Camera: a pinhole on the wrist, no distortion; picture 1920 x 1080 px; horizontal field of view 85.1 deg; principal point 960.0 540.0 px. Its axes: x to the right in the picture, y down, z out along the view. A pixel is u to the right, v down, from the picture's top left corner.
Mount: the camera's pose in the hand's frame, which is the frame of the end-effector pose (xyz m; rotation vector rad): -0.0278 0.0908 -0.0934 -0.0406 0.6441 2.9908
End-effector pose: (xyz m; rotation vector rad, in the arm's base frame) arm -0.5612 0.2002 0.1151 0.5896 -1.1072 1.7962
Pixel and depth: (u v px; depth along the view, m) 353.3 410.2 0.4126
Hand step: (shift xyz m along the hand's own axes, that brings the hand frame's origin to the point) 0.2115 0.2895 0.2719
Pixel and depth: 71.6 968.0 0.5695
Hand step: 0.4293 0.0777 0.5419
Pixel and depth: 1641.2 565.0 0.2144
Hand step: -0.1692 0.1849 0.0980
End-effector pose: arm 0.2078 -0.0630 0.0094 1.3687 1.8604 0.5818
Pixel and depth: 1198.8 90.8 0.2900
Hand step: -0.0856 0.3283 0.1169
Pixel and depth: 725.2 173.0 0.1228
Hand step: 0.0023 0.1785 0.0020
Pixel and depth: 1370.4 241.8 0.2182
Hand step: -0.1097 0.2436 0.0762
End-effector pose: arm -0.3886 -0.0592 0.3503 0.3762 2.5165 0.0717
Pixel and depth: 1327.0 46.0 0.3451
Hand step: -0.1375 0.3900 0.1490
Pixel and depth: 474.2 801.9 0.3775
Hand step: 0.1355 0.1474 0.2969
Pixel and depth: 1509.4 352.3 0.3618
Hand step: -0.2147 0.3130 0.2015
